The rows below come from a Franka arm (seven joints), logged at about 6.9 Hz.
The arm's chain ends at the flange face. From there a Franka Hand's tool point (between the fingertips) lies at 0.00 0.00 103.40 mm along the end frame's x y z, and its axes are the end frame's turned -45 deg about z.
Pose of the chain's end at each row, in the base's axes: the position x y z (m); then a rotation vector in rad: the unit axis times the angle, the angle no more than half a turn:
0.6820, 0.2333, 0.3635, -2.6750, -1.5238, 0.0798
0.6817, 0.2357, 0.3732, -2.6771, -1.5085, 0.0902
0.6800, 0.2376, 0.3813, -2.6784, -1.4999, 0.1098
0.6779, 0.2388, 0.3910, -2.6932, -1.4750, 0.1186
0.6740, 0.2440, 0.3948, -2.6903, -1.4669, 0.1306
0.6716, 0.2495, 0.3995, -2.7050, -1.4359, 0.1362
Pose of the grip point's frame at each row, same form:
0.6742, 0.2362, 0.2604, -1.8795, -2.4202, 0.0370
0.6730, 0.2388, 0.2702, -1.8860, -2.4053, 0.0434
0.6700, 0.2403, 0.2784, -1.8877, -2.3945, 0.0600
0.6675, 0.2412, 0.2882, -1.9094, -2.3756, 0.0687
0.6626, 0.2466, 0.2921, -1.9084, -2.3652, 0.0762
0.6598, 0.2521, 0.2968, -1.9329, -2.3415, 0.0805

